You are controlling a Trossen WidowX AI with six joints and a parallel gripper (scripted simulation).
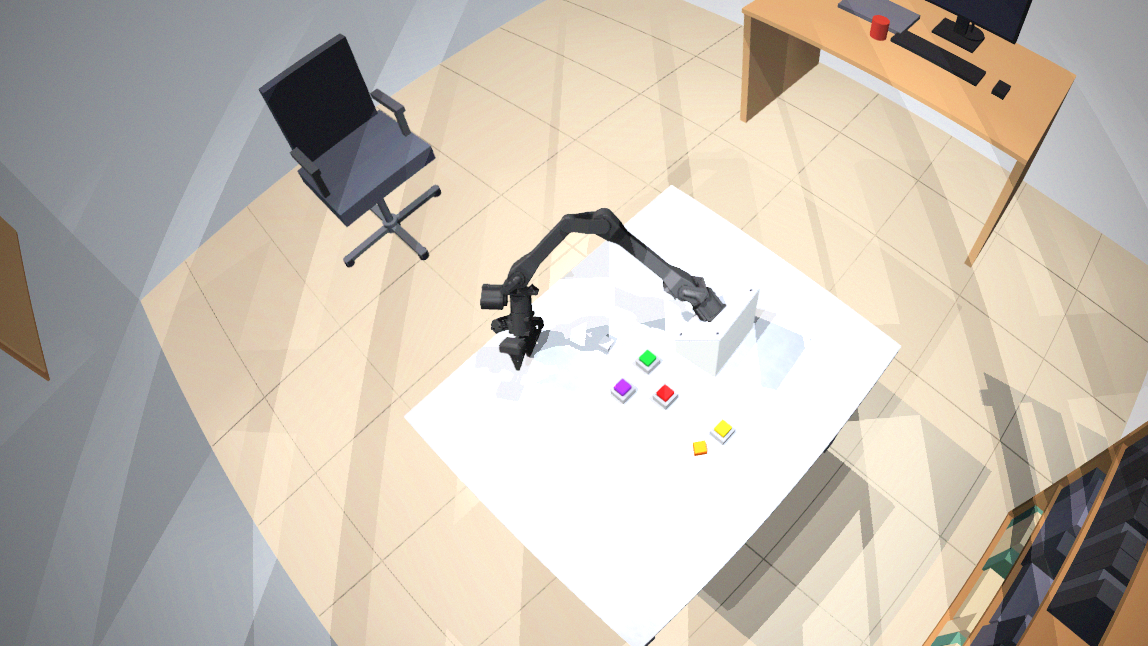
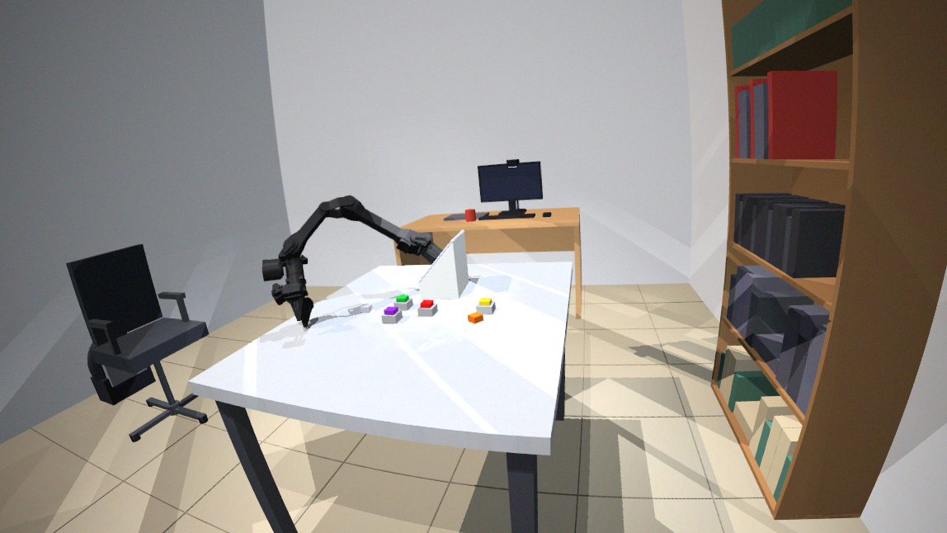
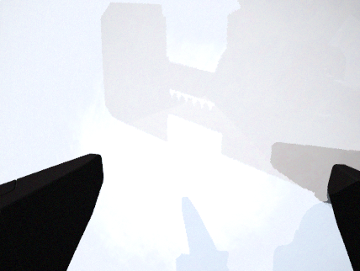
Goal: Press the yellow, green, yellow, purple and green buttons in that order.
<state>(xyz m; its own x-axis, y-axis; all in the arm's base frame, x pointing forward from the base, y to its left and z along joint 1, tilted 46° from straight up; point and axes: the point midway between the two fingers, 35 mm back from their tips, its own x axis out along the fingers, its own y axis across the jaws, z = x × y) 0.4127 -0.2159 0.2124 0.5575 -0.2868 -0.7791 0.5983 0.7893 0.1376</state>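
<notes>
My gripper tip is now 51 cm to the right of the yellow button and 23 cm past it. Round my gripper tip: green button 24 cm behind, 23 cm to the left; purple button 24 cm to the left, 14 cm behind; small grey block 20 cm behind, 11 cm to the left, 2 cm below.
</notes>
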